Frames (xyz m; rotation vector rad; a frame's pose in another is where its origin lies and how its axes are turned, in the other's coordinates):
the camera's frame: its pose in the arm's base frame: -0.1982 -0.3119 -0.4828 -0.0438 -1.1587 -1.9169
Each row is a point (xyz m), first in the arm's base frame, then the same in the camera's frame.
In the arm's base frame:
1: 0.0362 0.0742 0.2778
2: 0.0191 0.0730 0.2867
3: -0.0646 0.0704 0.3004
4: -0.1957 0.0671 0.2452
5: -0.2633 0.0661 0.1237
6: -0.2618 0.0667 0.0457
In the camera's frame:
1: -0.0690 0.6227 0.6245
2: -0.0537 0.6174 0.6351
3: 0.0058 0.5700 0.6727
4: 0.0654 0.4418 0.6886
5: 0.0554 0.3102 0.6447
6: 0.0203 0.2564 0.6005

